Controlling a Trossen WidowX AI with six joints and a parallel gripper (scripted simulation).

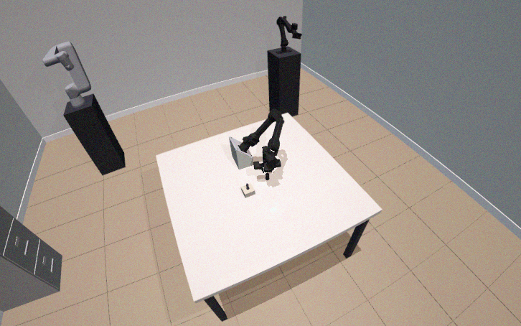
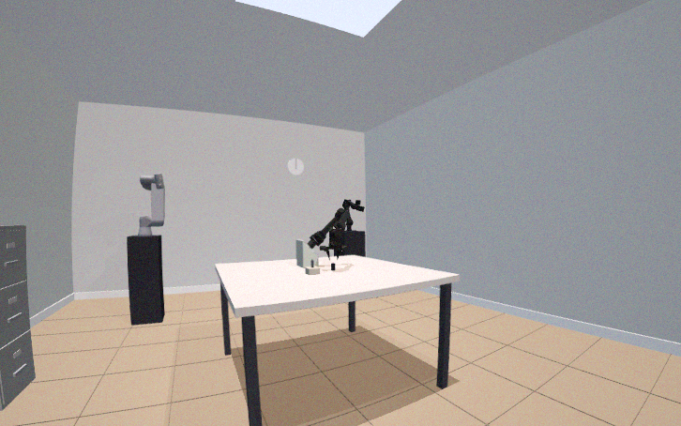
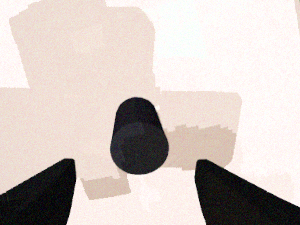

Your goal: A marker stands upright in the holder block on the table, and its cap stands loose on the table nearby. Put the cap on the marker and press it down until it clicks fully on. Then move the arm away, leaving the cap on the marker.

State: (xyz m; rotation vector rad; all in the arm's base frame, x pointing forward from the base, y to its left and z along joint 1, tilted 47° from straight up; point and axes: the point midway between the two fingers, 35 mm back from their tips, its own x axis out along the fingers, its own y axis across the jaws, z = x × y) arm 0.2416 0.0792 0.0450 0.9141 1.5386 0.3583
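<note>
My gripper tip is 40 mm above the dark cap. The rest, counted from my gripper tip: holder block: 50 mm ahead, 180 mm to the right, 50 mm below.
</note>
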